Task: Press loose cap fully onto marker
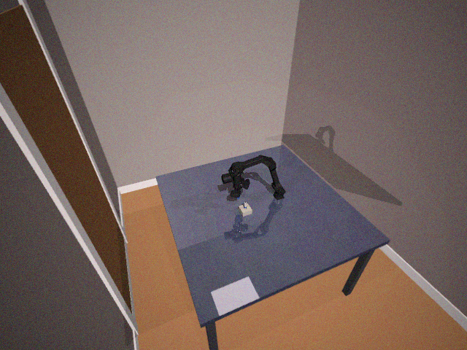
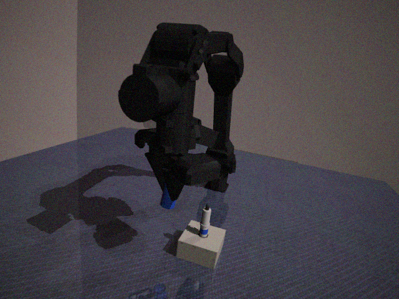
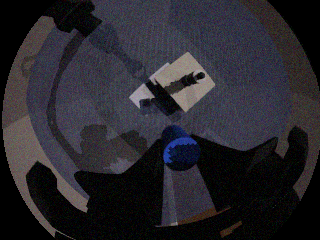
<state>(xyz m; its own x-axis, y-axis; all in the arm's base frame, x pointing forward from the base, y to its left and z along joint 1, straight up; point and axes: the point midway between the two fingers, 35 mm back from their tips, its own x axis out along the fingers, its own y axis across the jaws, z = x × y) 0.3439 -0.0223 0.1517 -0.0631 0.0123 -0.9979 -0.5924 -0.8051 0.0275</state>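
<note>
My gripper tip is 30 mm past the white marker, 60 mm to the right of it and 40 mm above it. Round my gripper tip: blue cap 10 mm above; then white holder block 30 mm behind, 60 mm to the left, 100 mm below.
</note>
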